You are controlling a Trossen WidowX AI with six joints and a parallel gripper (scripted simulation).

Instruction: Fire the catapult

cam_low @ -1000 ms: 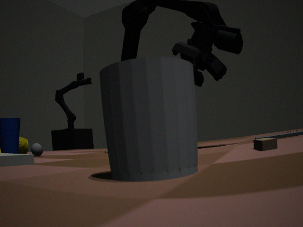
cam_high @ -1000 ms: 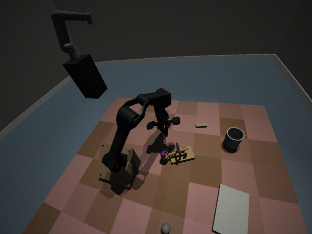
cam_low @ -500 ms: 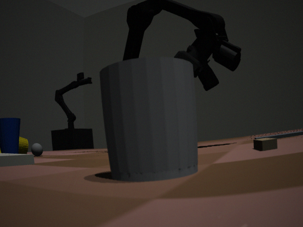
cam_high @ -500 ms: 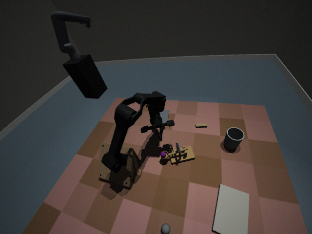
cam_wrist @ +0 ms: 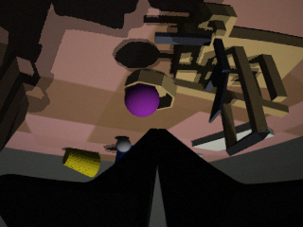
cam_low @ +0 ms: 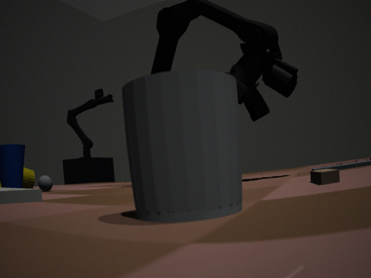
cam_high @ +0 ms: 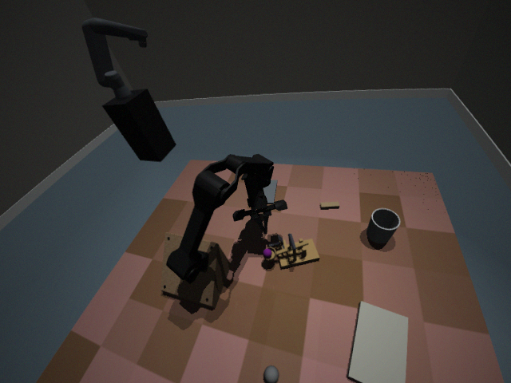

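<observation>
My gripper tip is now 10 mm short of the purple ball, 50 mm to the left of it and 50 mm above it. From my gripper tip the other things lie so: grey plate 90 mm behind, 290 mm to the left, 110 mm below; wooden catapult 70 mm ahead, 10 mm to the right, 60 mm below; tan block 200 mm ahead, 250 mm to the left, 100 mm below.
</observation>
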